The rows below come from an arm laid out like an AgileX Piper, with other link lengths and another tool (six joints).
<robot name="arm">
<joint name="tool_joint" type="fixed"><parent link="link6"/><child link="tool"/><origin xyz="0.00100 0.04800 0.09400" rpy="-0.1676 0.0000 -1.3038"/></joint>
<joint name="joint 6" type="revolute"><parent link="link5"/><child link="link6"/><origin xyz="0.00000 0.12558 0.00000" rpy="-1.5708 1.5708 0.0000"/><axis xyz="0 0 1"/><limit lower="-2.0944" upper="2.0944"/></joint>
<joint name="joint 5" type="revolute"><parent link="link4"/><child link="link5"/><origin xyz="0.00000 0.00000 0.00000" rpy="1.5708 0.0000 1.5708"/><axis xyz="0 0 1"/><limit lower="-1.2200" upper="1.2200"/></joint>
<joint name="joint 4" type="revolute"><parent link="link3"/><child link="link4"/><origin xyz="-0.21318 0.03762 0.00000" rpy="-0.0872 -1.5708 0.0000"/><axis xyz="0 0 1"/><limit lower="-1.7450" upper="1.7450"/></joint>
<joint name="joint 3" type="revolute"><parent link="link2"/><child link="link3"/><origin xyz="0.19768 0.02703 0.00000"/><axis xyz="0 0 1"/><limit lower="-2.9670" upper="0.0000"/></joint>
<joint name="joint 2" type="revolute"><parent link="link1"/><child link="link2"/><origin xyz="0.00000 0.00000 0.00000" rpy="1.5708 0.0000 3.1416"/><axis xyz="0 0 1"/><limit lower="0.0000" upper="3.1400"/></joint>
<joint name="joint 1" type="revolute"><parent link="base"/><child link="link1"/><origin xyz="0.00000 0.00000 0.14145"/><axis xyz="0 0 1"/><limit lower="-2.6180" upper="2.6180"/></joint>
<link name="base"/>
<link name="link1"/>
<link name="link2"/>
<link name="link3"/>
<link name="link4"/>
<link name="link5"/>
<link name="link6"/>
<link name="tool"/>
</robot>
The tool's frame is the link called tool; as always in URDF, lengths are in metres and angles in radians.
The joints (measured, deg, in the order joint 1, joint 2, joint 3, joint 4, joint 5, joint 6), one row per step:
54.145, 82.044, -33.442, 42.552, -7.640, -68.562
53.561, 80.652, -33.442, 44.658, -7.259, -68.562
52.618, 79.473, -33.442, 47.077, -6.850, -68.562
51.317, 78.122, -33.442, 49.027, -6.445, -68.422
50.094, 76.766, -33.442, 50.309, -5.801, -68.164
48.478, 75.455, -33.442, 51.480, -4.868, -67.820
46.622, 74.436, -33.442, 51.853, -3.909, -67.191
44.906, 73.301, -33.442, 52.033, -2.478, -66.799
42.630, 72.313, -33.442, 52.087, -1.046, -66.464
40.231, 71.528, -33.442, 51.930, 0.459, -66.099
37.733, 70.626, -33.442, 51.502, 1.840, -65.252
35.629, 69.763, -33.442, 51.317, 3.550, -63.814
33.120, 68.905, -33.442, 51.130, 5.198, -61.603
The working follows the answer.
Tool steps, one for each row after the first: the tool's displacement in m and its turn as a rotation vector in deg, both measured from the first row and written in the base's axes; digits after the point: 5 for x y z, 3 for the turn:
0.00129, -0.00055, 0.00569, 1.917, 0.732, -1.825
0.00340, -0.00271, 0.01006, 3.832, 1.788, -4.161
0.00719, -0.00589, 0.01565, 5.809, 2.519, -6.571
0.01013, -0.00855, 0.02115, 7.519, 3.091, -8.358
0.01351, -0.01256, 0.02595, 9.160, 3.848, -10.316
0.01763, -0.01781, 0.02944, 10.364, 4.435, -12.147
0.01997, -0.02209, 0.03285, 11.321, 5.055, -13.283
0.02412, -0.02895, 0.03555, 12.100, 5.572, -14.863
0.02815, -0.03657, 0.03709, 12.622, 6.131, -16.427
0.03255, -0.04472, 0.03944, 13.388, 6.598, -18.265
0.03386, -0.05032, 0.04091, 14.532, 7.843, -20.003
0.03595, -0.05734, 0.04242, 16.190, 9.392, -22.616

Tool pose at each row, in the base's axes (x y z in m, rotation vector in deg; rounded; the steps above come from the unrounded poses):
0.21735, 0.22941, 0.03904, -134.485, -74.529, -79.814
0.21864, 0.22886, 0.04473, -135.290, -70.610, -79.939
0.22075, 0.22670, 0.04910, -136.610, -66.090, -79.712
0.22453, 0.22352, 0.05469, -137.728, -61.504, -79.904
0.22748, 0.22086, 0.06019, -138.322, -57.856, -80.034
0.23086, 0.21685, 0.06500, -139.109, -54.049, -79.897
0.23498, 0.21160, 0.06848, -139.982, -50.822, -79.809
0.23732, 0.20732, 0.07189, -140.422, -48.565, -79.451
0.24147, 0.20046, 0.07460, -141.298, -46.009, -79.255
0.24549, 0.19284, 0.07613, -142.335, -43.683, -78.919
0.24990, 0.18469, 0.07849, -143.340, -40.836, -78.795
0.25121, 0.17909, 0.07995, -144.150, -37.597, -77.676
0.25329, 0.17207, 0.08146, -145.212, -32.849, -76.368

